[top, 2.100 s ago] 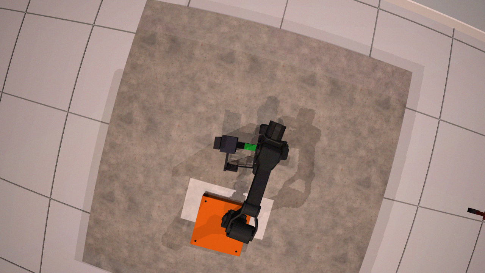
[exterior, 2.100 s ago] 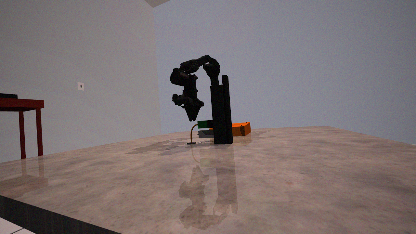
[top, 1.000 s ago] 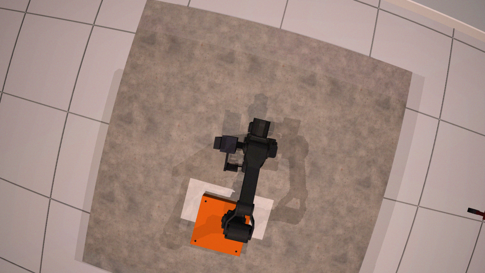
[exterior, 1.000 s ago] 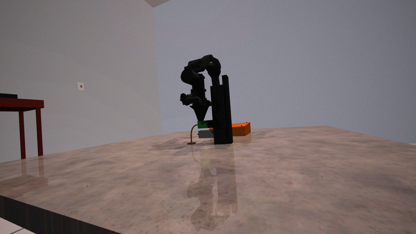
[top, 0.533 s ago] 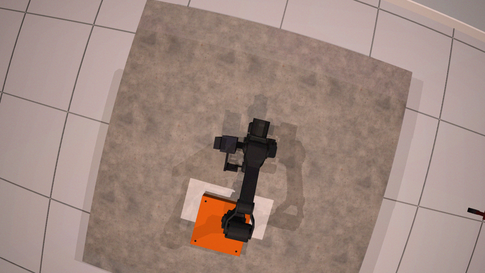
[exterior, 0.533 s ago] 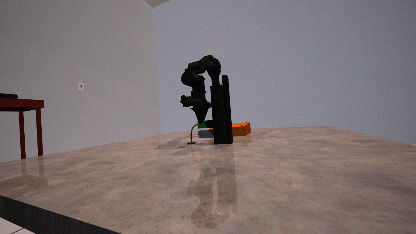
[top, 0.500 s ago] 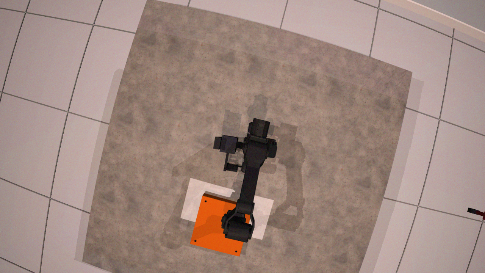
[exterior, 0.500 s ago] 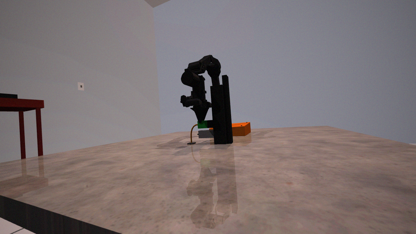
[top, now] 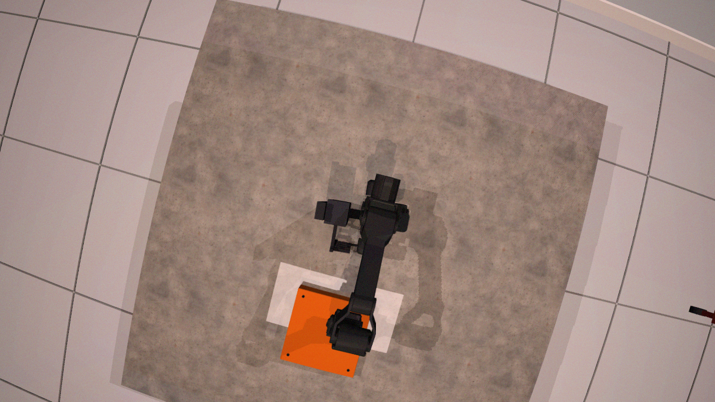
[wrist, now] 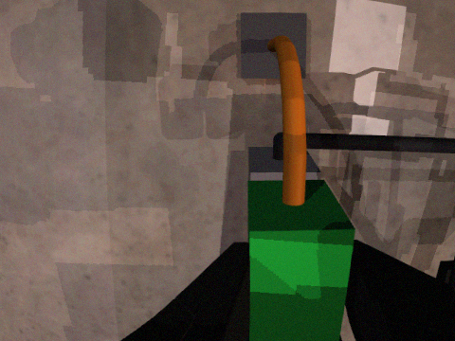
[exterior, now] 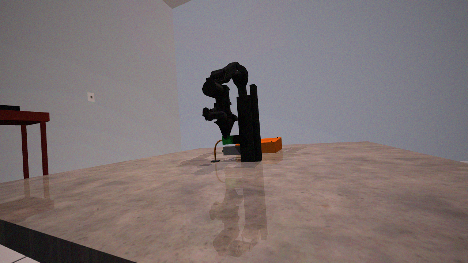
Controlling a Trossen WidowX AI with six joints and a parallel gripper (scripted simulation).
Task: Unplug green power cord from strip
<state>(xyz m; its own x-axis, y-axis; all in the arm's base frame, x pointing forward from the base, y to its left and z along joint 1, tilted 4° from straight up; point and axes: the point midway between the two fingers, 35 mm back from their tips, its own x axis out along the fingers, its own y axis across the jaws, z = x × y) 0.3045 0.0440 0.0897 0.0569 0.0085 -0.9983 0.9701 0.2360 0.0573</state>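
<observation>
Now: the green plug 10 mm behind my gripper tip and 30 mm to the left of it.
</observation>
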